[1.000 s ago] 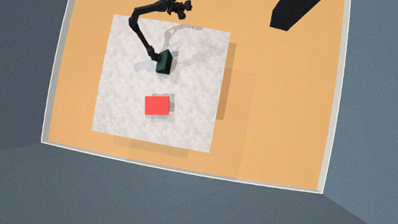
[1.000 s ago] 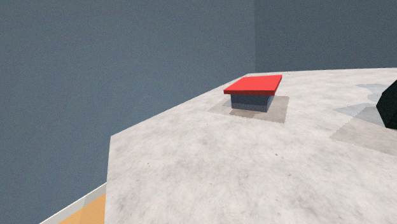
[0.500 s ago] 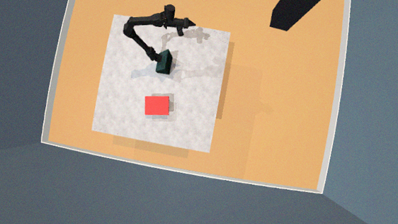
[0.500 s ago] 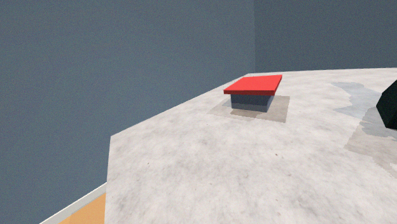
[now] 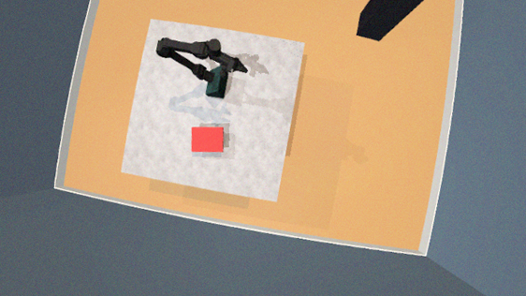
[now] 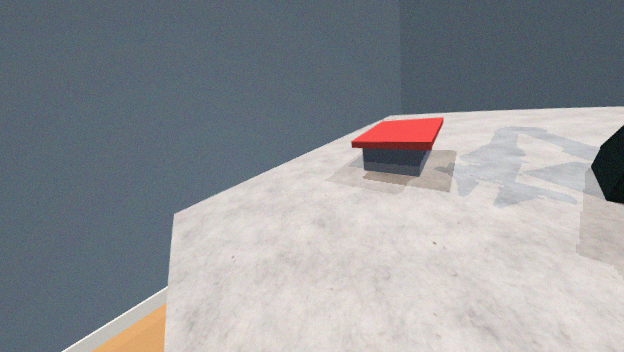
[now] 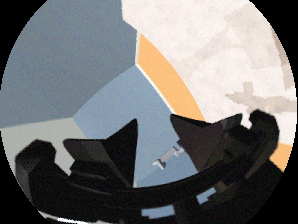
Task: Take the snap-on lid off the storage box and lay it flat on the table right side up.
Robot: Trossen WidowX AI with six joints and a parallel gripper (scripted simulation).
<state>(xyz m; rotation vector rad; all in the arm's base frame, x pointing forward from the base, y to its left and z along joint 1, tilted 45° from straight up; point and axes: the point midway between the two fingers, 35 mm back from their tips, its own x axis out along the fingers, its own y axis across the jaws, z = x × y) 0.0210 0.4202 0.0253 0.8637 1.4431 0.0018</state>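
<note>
Right now my gripper tip is 42 cm short of the red lid, 24 cm to the left of it and 31 cm above it. From my gripper tip the other things lie so: storage box: 42 cm ahead, 24 cm to the right, 35 cm below.
</note>
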